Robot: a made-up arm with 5 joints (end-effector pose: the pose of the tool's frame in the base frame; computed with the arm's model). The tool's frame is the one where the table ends. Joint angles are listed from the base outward.
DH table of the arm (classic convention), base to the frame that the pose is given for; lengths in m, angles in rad. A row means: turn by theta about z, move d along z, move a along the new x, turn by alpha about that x. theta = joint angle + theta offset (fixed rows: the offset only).
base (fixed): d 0, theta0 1.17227, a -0.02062, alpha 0
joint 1: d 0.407, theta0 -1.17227, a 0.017, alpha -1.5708
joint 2: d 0, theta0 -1.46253, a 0.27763, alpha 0
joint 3: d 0, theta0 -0.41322, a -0.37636, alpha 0
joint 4: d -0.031, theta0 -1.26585, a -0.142, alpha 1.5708
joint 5: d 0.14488, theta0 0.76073, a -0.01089, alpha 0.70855
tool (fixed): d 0.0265, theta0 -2.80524, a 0, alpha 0
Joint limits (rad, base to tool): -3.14..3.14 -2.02..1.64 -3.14..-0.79 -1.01..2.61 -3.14..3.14
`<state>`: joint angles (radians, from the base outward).
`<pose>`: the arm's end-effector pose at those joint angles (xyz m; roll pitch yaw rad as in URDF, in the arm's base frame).
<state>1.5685 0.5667 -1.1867 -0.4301 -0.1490</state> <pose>0.0450 0.6852 0.4375 -2.7548 -0.7107 0.1654</pose>
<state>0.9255 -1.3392 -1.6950 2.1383 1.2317</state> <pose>-0.0493 -0.1302 0.8606 -3.1188 0.3533 -1.2742</pose>
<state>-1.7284 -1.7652 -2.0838 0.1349 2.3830</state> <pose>0.1006 0.7519 0.6502 -0.8292 -0.3369 -1.4574</pose>
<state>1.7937 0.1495 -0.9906 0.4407 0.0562</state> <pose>-0.0958 0.5979 0.4218 2.8411 -0.3881 0.6026</pose>
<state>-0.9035 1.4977 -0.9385 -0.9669 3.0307</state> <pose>0.2294 -0.3376 -0.0615 2.1429 0.0407 1.3572</pose>
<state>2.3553 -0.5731 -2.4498 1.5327 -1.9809</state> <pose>0.0106 0.0001 1.1732 0.8367 -0.6127 -2.1490</pose>
